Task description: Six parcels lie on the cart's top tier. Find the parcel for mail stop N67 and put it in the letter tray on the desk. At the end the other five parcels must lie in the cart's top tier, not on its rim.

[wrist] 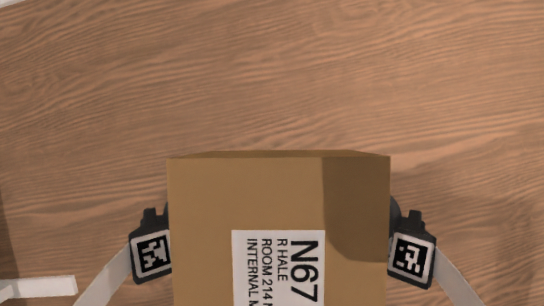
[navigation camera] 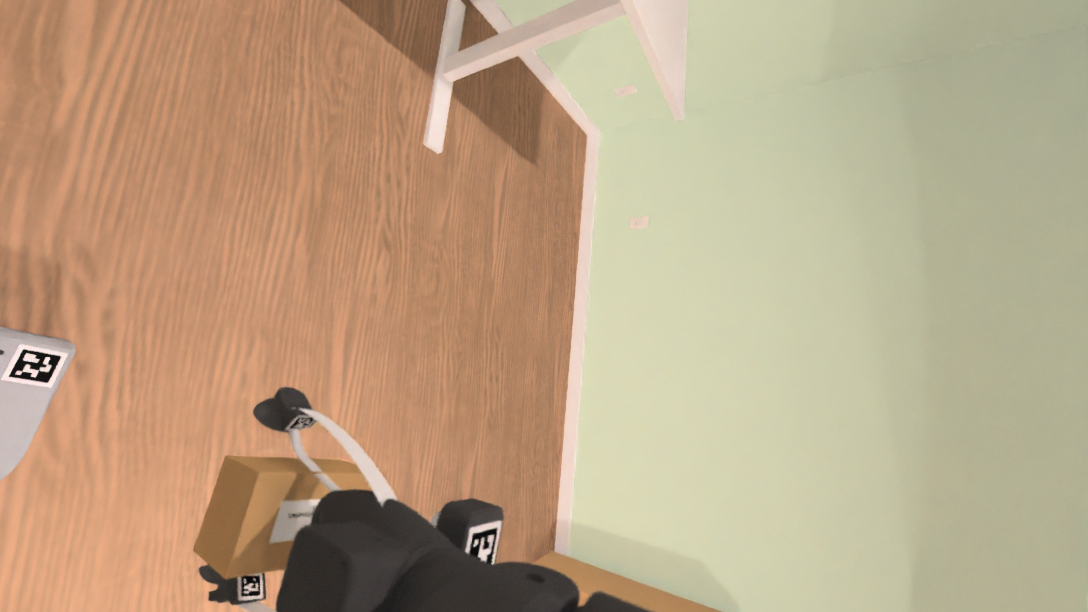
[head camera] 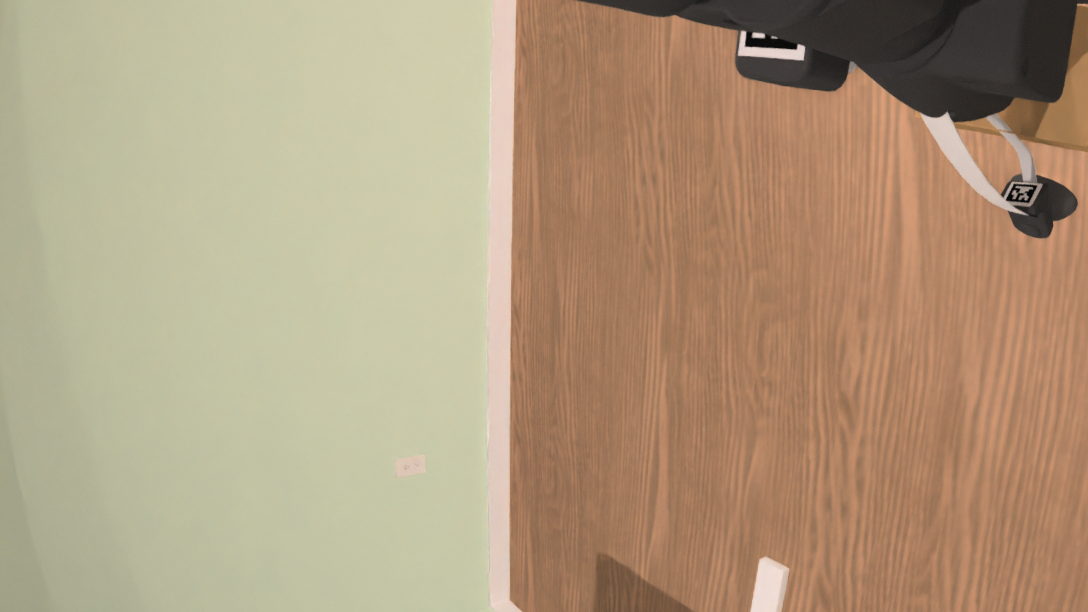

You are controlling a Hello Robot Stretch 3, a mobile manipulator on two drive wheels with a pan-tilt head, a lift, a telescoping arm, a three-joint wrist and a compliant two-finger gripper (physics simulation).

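Places are measured from the robot's base along level axes (x ahead, y left, z up), in metres.
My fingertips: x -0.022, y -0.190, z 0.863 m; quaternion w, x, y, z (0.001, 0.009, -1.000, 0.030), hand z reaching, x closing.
Behind a point stands the place of what it marks.
My gripper [navigation camera: 255,498] {x -0.022, y -0.190, z 0.863 m} [wrist: 281,215] {x -0.022, y -0.190, z 0.863 m} is shut on the N67 parcel, with one finger on each side. The N67 parcel [wrist: 215,200] [navigation camera: 228,517] {x -0.024, y -0.144, z 0.947 m} [head camera: 1061,121] {x -0.001, y -0.157, z 0.966 m} is a brown box with a white label reading N67, R HALE, held above the floor. In the head view it is partly hidden behind the dark wrist at the top right. Part of the white desk [navigation camera: 532,31] {x 1.365, y -0.764, z 0.461 m} shows at the top of the navigation view, and its foot [head camera: 769,586] at the bottom of the head view. The letter tray, the cart and the other five parcels cannot be made out.
A green wall [head camera: 266,266] {x 0.679, y -2.263, z 0.881 m} [navigation camera: 760,304] {x 0.897, y -2.221, z 1.081 m} with a pale skirting runs beside the wood floor [head camera: 722,342] {x 0.597, y -1.191, z 0.001 m} [navigation camera: 304,228] {x 0.499, y -0.523, z 0.000 m}. A wooden edge [navigation camera: 631,586] {x -0.604, y -2.396, z 0.527 m} shows at the bottom of the navigation view. The grey robot base [navigation camera: 19,411] {x -0.077, y -0.138, z 0.160 m} is at its left. A white bar [wrist: 45,286] lies low left in the wrist view.
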